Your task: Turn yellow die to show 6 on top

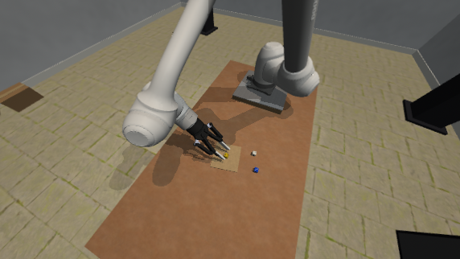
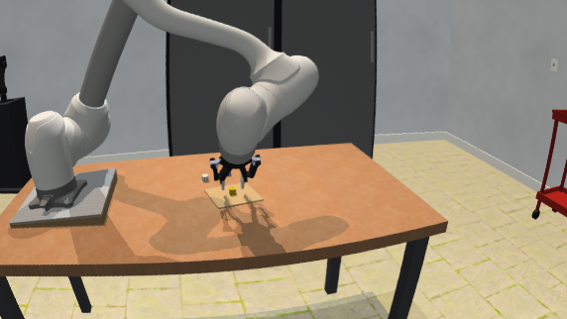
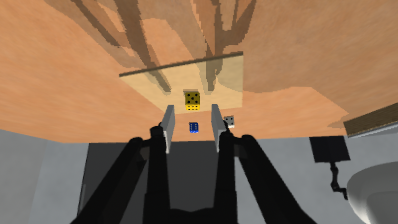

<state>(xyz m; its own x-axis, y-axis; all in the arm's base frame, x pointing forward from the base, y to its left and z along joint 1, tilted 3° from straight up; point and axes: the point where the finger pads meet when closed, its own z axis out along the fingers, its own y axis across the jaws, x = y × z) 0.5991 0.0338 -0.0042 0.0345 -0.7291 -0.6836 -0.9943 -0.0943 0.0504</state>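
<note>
Now: the yellow die 20 mm to the left of my hand and 40 mm below it. The rest, counted from my hand: tan mat (20 mm to the left, 50 mm below); then blue die (20 mm behind, 190 mm to the left, 50 mm below); then white die (90 mm behind, 140 mm to the left, 50 mm below).
</note>
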